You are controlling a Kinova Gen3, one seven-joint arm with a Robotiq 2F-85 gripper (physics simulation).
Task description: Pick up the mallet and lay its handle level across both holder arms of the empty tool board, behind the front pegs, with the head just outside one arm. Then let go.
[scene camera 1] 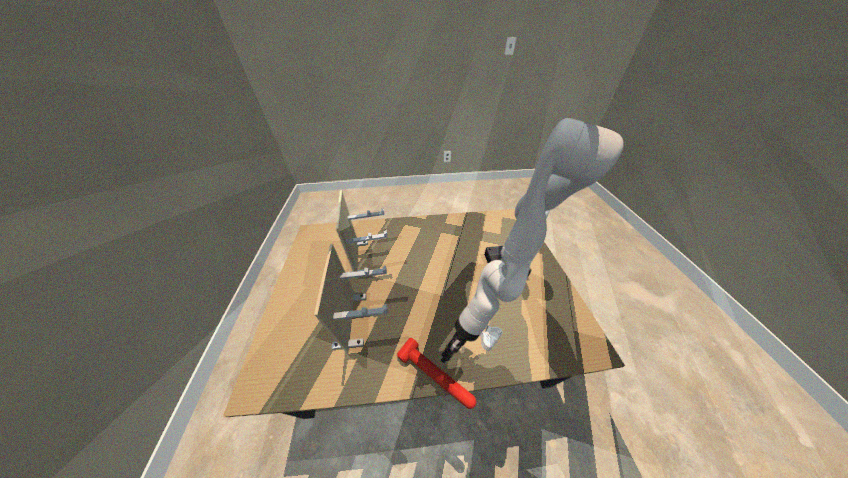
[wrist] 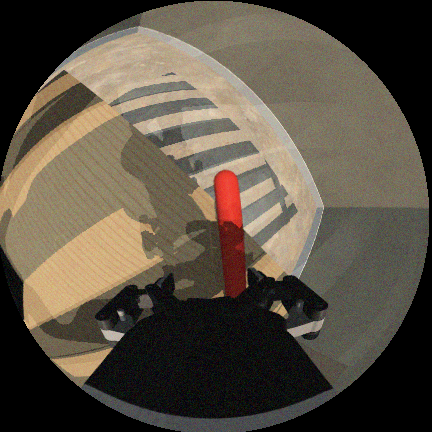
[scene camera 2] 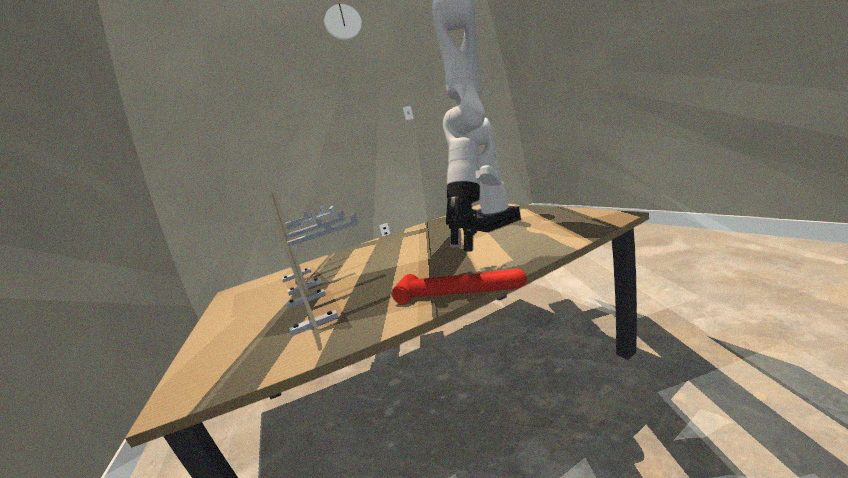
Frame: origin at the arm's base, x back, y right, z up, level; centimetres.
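Seen in the pictures: gripper, fingertip midpoint: [scene camera 1: 450,352] [wrist: 209,279] [scene camera 2: 462,249]; arm's base, origin of the base link: [scene camera 2: 494,210].
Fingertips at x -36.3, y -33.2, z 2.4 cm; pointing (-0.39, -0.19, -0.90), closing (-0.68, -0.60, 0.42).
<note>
Pixels of each thing's middle, then the offset from my fingertips to it. Level surfaces: height alone.
- red mallet, body centre: [wrist: 232,256] [scene camera 2: 458,284] [scene camera 1: 436,373] dz -5.3, dx -5.2, dy -4.2 cm
- far board, body centre: [scene camera 2: 301,233] [scene camera 1: 361,233] dz +8.1, dx -27.9, dy +51.2 cm
- wooden table, its level: dz -7.3 cm
The red mallet [scene camera 1: 439,374] [scene camera 2: 469,283] [wrist: 231,230] lies at the table's front edge, its head towards the boards and its handle end past the edge. Its head is hidden in the wrist view. My gripper [scene camera 1: 444,359] [scene camera 2: 461,248] [wrist: 209,279] is open and empty, pointing down above the table on the base side of the handle; in the wrist view the handle runs in near the right finger. Two upright tool boards stand at the left: the near board [scene camera 1: 335,296] with holder arms [scene camera 1: 361,312] [scene camera 2: 323,230], and the far board [scene camera 1: 346,228]. No tool shows on either.
The wooden table [scene camera 1: 261,385] [scene camera 2: 195,380] [wrist: 65,190] carries the boards, the mallet and the robot's black base [scene camera 1: 494,254] [scene camera 2: 498,218]. Small metal feet [scene camera 1: 355,342] [scene camera 2: 313,321] stick out at the foot of the near board. The arms project towards the robot's side.
</note>
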